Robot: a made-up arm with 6 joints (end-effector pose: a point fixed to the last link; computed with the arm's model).
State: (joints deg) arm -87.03 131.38 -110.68 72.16 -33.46 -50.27
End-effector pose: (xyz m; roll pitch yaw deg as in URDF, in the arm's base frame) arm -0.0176 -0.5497 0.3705 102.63 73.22 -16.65
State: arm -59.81 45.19 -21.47 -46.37 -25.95 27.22
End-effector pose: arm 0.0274 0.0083 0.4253 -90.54 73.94 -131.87
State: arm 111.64 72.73 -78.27 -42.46 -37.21 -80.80
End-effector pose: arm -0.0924 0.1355 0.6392 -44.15 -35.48 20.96
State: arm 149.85 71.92 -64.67 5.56 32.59 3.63
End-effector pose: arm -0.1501 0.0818 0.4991 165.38 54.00 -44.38
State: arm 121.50 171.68 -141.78 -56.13 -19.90 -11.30
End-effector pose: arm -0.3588 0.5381 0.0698 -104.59 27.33 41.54
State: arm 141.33 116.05 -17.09 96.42 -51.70 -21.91
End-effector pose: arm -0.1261 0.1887 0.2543 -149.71 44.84 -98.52
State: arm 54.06 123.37 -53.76 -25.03 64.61 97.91
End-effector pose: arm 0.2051 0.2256 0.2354 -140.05 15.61 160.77
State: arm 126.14 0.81 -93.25 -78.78 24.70 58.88
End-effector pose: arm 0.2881 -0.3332 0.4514 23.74 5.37 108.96
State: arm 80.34 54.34 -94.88 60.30 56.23 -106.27
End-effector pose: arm -0.0660 -0.0089 0.6421 -83.33 21.33 39.36
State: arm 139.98 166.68 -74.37 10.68 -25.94 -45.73
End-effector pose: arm -0.3522 0.3051 -0.0638 -159.03 19.89 -1.37
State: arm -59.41 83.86 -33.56 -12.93 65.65 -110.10
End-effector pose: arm 0.0415 -0.1054 0.3560 156.62 -1.28 -121.51
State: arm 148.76 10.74 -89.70 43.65 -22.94 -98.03
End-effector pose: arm 0.3505 -0.1850 0.5264 17.84 6.68 94.59
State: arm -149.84 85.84 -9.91 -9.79 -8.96 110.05
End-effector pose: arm -0.1167 -0.0705 0.3128 152.69 -6.16 -68.34
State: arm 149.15 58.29 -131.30 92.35 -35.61 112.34
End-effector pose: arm 0.1343 -0.0207 0.7521 -37.76 1.56 -10.56
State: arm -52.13 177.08 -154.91 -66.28 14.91 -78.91
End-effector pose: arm 0.3812 -0.5241 0.0399 -129.98 -53.28 -123.01
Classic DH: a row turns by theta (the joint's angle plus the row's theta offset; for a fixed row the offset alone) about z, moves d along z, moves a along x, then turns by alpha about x. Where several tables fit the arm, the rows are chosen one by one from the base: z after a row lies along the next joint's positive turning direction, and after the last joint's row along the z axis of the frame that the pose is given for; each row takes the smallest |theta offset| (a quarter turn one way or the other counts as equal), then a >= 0, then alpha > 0; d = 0 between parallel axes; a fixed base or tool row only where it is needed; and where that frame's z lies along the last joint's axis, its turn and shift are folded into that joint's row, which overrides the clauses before.
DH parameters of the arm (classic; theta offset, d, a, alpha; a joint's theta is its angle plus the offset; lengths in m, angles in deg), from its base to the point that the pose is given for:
joint 1: 0 0.144 0 -90
joint 2: 7.79 0 -0.4035 0
joint 3: 77.21 0 -0.0149 90
joint 4: 0 0.1703 0 -90
joint 5: 0 0 0.0001 90
joint 6: 0 0.088 0 0

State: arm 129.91 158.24 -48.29 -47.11 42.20 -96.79
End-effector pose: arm -0.1633 0.2628 0.0205 128.51 16.25 90.33
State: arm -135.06 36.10 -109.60 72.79 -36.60 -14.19
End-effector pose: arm 0.1576 0.2279 0.6660 21.05 -28.28 -85.43
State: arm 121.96 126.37 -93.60 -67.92 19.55 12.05
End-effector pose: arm -0.2451 0.4446 0.3189 -125.59 18.98 -2.94
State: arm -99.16 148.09 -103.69 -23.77 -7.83 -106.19
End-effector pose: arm -0.0882 -0.5769 0.1654 -128.52 -31.24 -163.01
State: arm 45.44 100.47 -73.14 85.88 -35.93 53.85
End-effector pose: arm 0.2871 0.2183 0.4526 109.29 -35.57 86.52
